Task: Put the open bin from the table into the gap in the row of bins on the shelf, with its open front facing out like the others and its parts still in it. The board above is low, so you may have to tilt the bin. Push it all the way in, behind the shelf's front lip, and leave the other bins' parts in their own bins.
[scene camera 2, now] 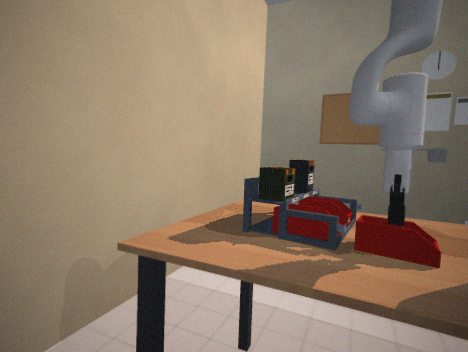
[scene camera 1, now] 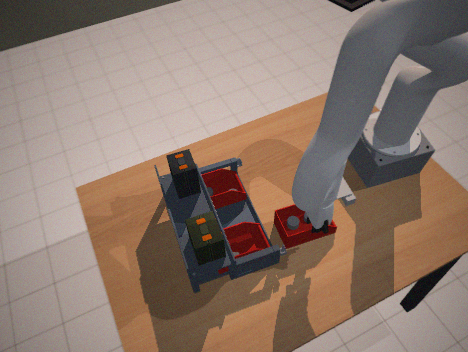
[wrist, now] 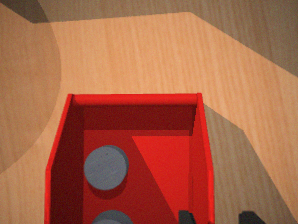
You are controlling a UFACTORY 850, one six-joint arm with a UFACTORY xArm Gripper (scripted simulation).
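Observation:
A blue-grey shelf can be seen in the pictures, together with the gripper.

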